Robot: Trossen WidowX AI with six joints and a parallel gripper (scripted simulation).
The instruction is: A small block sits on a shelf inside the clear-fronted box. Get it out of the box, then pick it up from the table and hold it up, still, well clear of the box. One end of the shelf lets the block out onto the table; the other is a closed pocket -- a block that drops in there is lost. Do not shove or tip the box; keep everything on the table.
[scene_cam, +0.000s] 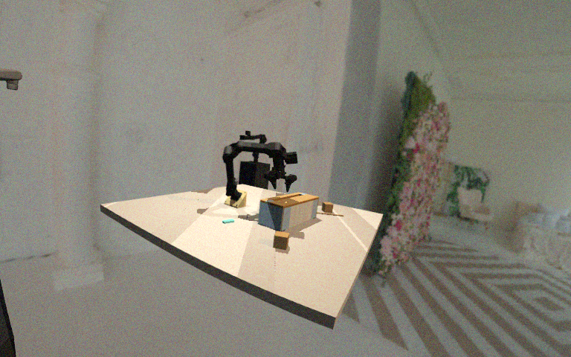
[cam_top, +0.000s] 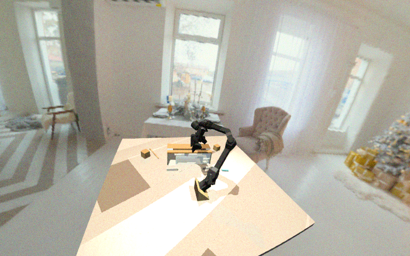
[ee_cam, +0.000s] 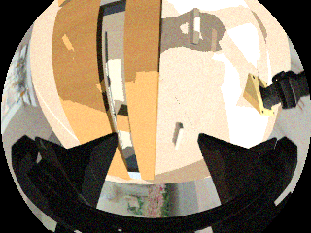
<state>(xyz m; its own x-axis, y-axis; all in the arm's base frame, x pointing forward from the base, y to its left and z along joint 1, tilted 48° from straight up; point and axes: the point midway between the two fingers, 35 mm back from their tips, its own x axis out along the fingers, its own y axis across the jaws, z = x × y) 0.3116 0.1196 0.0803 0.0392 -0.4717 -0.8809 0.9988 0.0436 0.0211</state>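
Now: the box 10 cm below my gripper tip, 3 cm ahead of it and 1 cm to the left of it. From my gripper tip the other things lie so: cyan piece (29 cm to the right, 15 cm below, 10 cm behind); then thin stick (33 cm to the left, 17 cm ahead, 15 cm below).
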